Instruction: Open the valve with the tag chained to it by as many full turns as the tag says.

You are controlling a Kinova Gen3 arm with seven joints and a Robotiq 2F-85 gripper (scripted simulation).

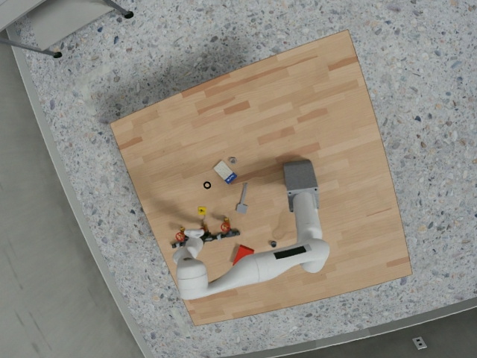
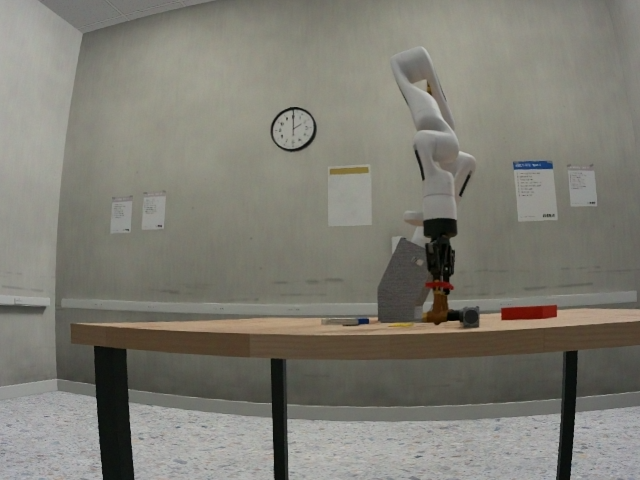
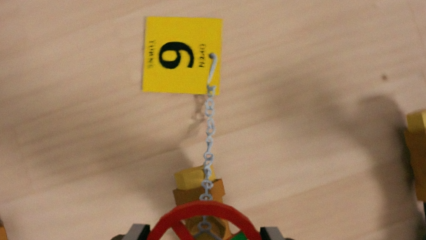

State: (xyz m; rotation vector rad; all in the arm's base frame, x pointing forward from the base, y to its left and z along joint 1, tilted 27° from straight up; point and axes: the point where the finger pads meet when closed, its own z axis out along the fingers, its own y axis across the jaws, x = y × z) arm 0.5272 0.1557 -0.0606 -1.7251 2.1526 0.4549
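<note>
Right now my hand is 1 cm past the yellow tag, 9 cm to the left of it and 8 cm above it. The rest, counted from my hand: red block (16 cm behind, 20 cm to the left, 7 cm below); grey scraper (23 cm behind, 10 cm to the right, 8 cm below); blue box (17 cm behind, 27 cm to the right, 7 cm below).
</note>
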